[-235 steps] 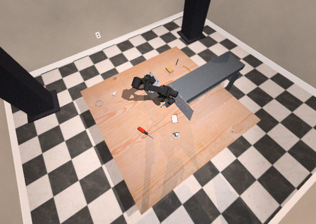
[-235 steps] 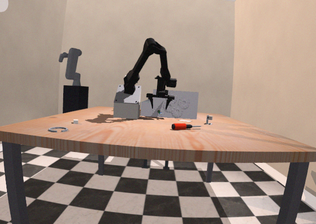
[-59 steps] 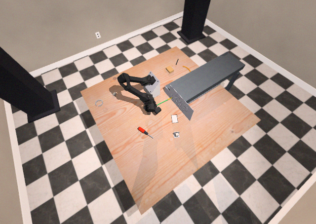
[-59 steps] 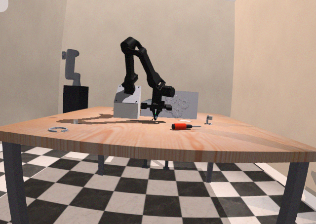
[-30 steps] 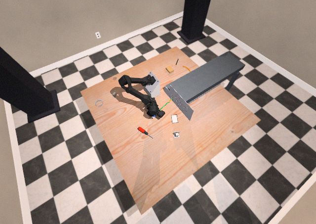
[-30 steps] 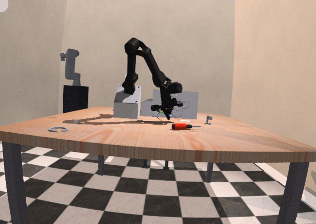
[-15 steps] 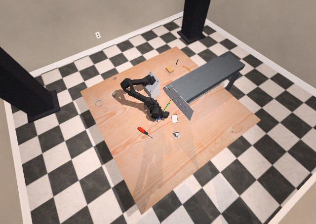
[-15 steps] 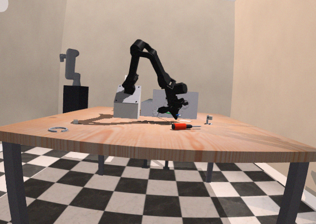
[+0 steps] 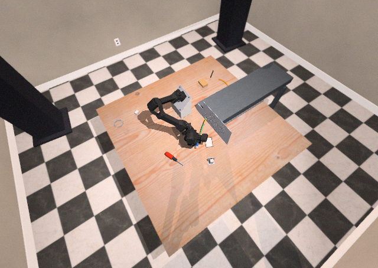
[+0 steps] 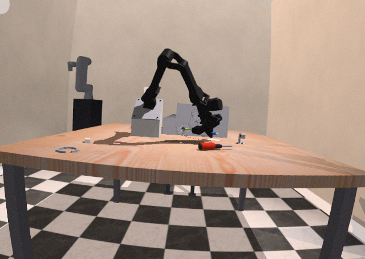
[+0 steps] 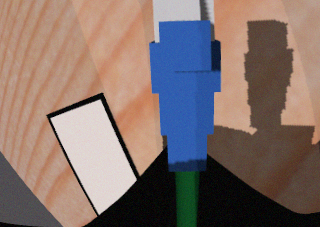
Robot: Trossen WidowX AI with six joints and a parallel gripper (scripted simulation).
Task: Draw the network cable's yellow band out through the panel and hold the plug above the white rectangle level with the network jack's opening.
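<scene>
The blue plug is 30 mm to the right of my hand and 30 mm ahead of it. Also, from my hand: white rectangle (80 mm to the left, 50 mm below, 30 mm ahead); then network jack (180 mm ahead, 10 mm to the left, 10 mm below); then red screwdriver (220 mm to the right, 40 mm below, 30 mm ahead).
</scene>
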